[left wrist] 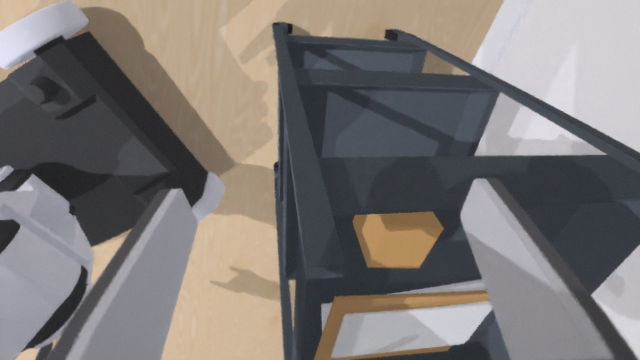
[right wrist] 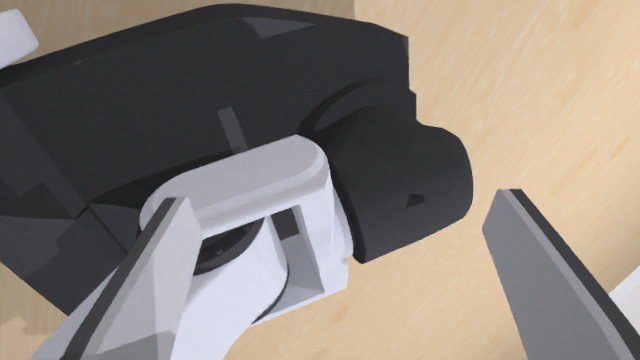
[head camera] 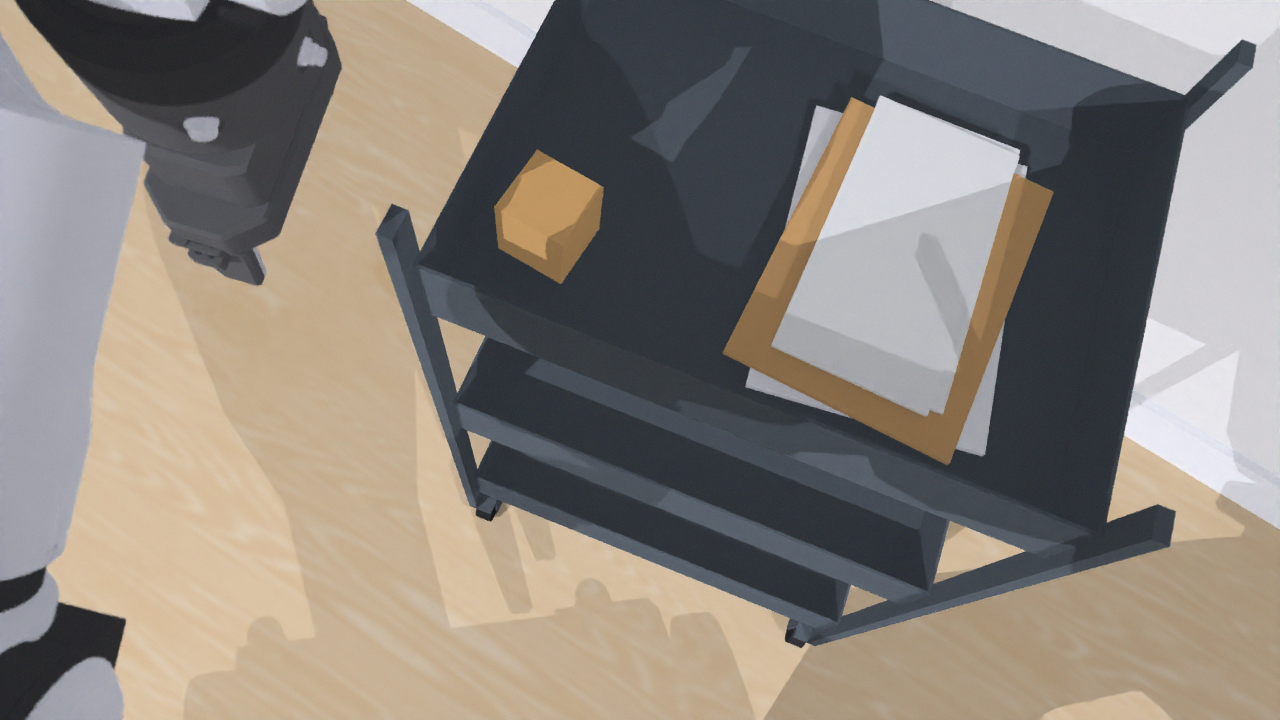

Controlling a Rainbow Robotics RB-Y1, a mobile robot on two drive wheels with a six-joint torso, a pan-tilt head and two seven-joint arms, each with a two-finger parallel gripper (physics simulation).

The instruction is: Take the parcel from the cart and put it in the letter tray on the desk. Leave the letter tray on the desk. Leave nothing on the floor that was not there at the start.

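Frame: origin at the robot's base, x ahead, y left, z up, level; millimetres.
Seen in the pictures: left gripper, between the fingertips: [left wrist: 327,202] [head camera: 280,179]; right gripper, between the fingertips: [left wrist: 24,355] [right wrist: 341,213]; robot's base, origin of its link: [left wrist: 141,115].
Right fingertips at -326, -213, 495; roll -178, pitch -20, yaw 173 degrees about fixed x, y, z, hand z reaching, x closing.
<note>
Pixels of each thing's top centre, then the offset from my right fingertips to it, as dx, dy, dz. "spot": a spot on its surface instead.
- small orange-brown box, centre of its top: [head camera: 549,196] [left wrist: 404,248] +833, +169, +224
- brown envelope, a spot on its surface: [head camera: 760,331] spot: +748, +36, +178
The parcel, a small orange-brown box [head camera: 548,214] [left wrist: 400,245], sits on the top shelf of the dark grey cart [head camera: 572,347] [left wrist: 350,172], near its left end in the head view. My left gripper [head camera: 219,255] [left wrist: 327,202] is open and empty. In the head view it hangs over the floor to the left of the cart, apart from the parcel. In the left wrist view the parcel shows between the finger lines, nearer the right finger. My right gripper [right wrist: 341,213] is open, with my own arm and base beyond it. The letter tray and the desk do not show.
A stack of white sheets [head camera: 895,223] [left wrist: 400,327] and a brown envelope [head camera: 760,331] lies on the cart top beside the parcel. The cart has upright end posts [head camera: 420,331] and lower shelves. A pale wall [left wrist: 575,65] stands behind it. My dark base [left wrist: 100,145] is left of the cart in the left wrist view.
</note>
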